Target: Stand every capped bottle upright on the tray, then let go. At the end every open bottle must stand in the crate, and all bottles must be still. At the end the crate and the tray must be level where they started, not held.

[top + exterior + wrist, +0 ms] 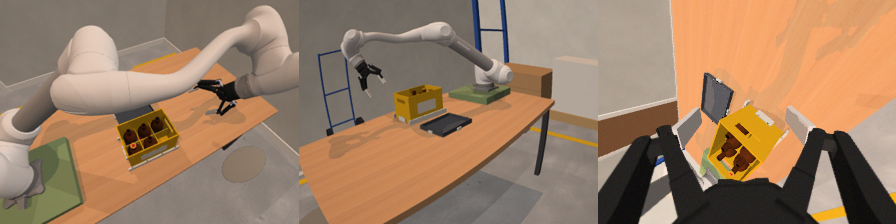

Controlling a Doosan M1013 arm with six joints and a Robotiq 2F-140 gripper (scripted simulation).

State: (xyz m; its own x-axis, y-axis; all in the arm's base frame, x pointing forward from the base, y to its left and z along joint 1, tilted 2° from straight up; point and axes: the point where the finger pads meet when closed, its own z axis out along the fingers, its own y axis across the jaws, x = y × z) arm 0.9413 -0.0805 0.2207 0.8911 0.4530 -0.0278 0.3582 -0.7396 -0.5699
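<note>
The crate is 290 mm behind my hand, 170 mm below it and 20 mm to the left of it. Round my hand: bottle 380 mm behind, 170 mm below, 20 mm to the right; then tray 290 mm to the left, 280 mm behind, 240 mm below.
</note>
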